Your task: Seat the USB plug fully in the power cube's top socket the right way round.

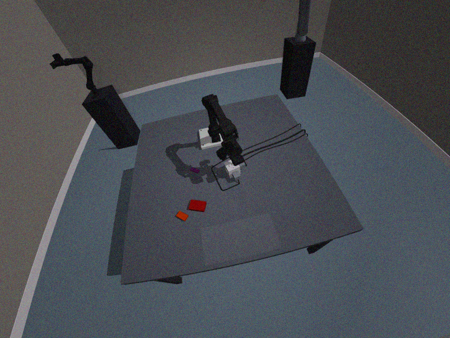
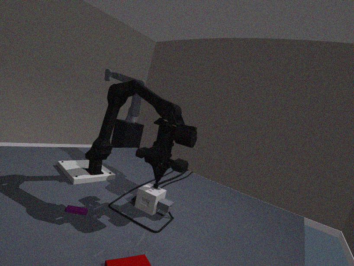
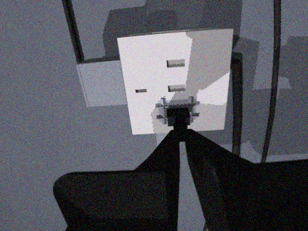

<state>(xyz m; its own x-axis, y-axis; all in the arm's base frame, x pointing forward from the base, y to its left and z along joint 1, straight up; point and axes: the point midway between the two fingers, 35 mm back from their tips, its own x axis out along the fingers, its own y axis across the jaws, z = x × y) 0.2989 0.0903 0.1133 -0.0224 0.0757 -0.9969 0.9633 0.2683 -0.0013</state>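
My gripper tip is 2 cm above the dark USB plug. The rest, counted from my gripper tip: purple piece (6 cm behind, 27 cm to the right, 10 cm below); then red block (20 cm ahead, 26 cm to the right, 10 cm below); then orange block (25 cm ahead, 36 cm to the right, 10 cm below).
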